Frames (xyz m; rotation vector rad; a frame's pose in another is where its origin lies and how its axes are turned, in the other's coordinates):
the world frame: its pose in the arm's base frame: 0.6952 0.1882 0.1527 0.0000 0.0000 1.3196
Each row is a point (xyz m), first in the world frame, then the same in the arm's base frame.
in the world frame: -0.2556 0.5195 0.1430
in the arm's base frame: 0.1285 0.0698 0.2957
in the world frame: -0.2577 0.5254 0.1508
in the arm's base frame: 0.1222 0.0692 0.3035
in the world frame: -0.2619 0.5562 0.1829
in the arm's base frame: 0.0914 0.0728 0.3356
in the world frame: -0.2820 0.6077 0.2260
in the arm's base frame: 0.0365 0.0661 0.3787
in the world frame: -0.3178 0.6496 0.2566
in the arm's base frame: -0.0130 0.0418 0.4093
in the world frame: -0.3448 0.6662 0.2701
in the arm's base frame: -0.0358 0.0198 0.4228
